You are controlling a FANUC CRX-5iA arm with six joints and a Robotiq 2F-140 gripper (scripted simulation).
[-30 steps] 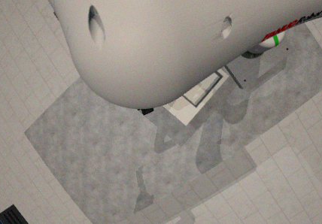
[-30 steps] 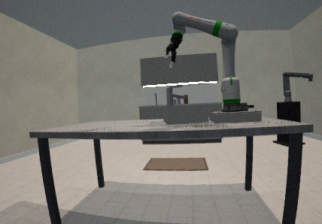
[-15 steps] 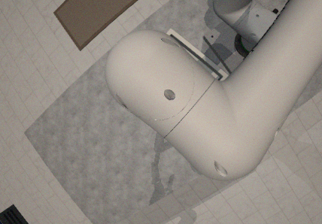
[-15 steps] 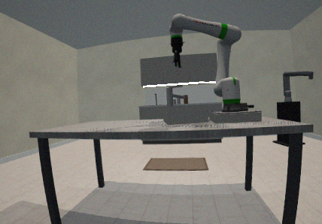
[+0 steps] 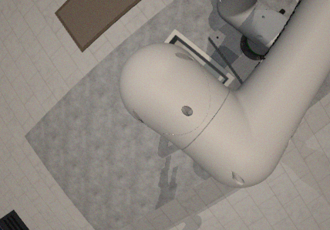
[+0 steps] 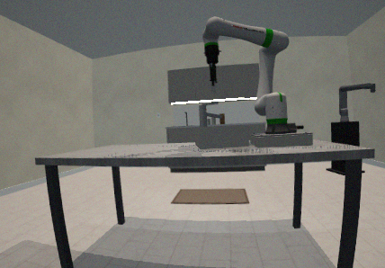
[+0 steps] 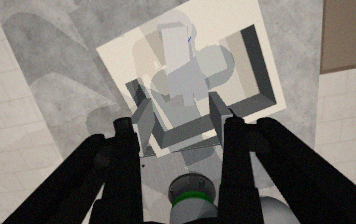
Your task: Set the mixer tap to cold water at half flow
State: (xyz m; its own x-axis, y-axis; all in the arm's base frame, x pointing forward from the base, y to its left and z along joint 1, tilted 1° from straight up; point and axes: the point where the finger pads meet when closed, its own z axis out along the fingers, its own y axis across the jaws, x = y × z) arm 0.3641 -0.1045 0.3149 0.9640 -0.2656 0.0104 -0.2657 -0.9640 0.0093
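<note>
The grey tap lever lies 30 mm ahead of my hand, 10 mm to the right of it and 100 mm below it. The rest, counted from my hand: sink basin 40 mm behind, 30 mm to the right, 340 mm below; mixer tap 50 mm ahead, 20 mm to the right, 150 mm below.
</note>
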